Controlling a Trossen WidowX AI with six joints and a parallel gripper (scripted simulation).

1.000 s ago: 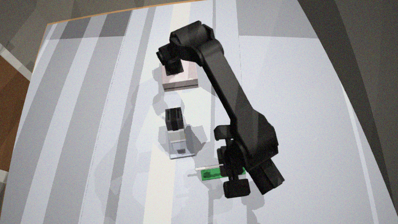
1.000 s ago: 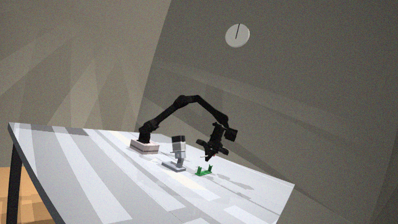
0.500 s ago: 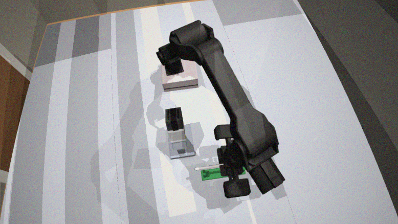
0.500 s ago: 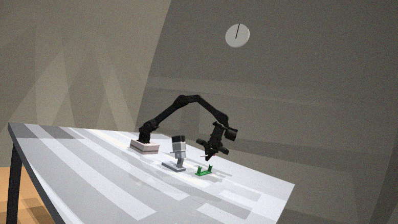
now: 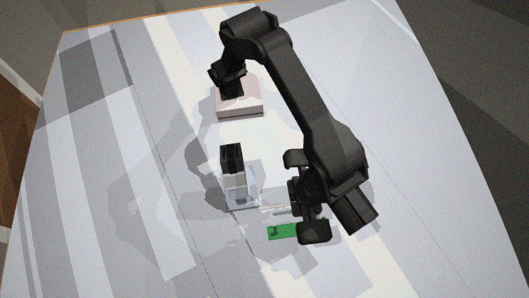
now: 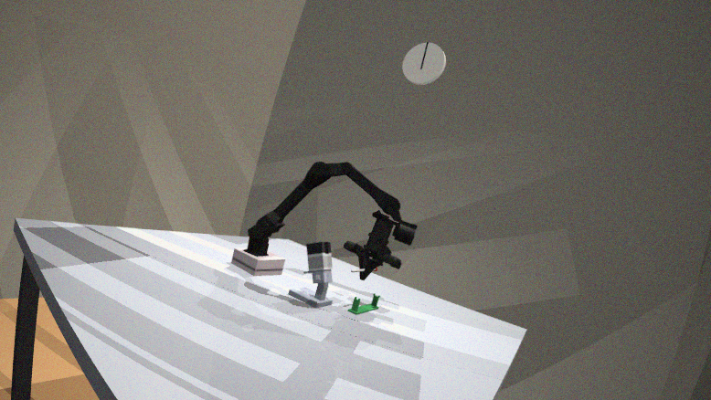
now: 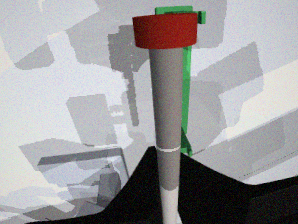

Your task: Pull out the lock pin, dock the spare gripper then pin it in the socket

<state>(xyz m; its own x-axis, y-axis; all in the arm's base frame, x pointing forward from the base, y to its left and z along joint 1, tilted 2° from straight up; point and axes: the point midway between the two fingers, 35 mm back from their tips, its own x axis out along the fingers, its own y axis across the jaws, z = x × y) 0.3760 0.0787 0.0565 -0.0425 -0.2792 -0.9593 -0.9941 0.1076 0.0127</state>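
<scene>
Now: the grey mount 10 cm to the right of my gripper tip, 9 cm behind it and 4 cm below it. The rest, counted from my gripper tip: green cradle (6 cm below, 3 cm ahead); spare gripper (10 cm to the right, 10 cm behind, 3 cm above).
</scene>
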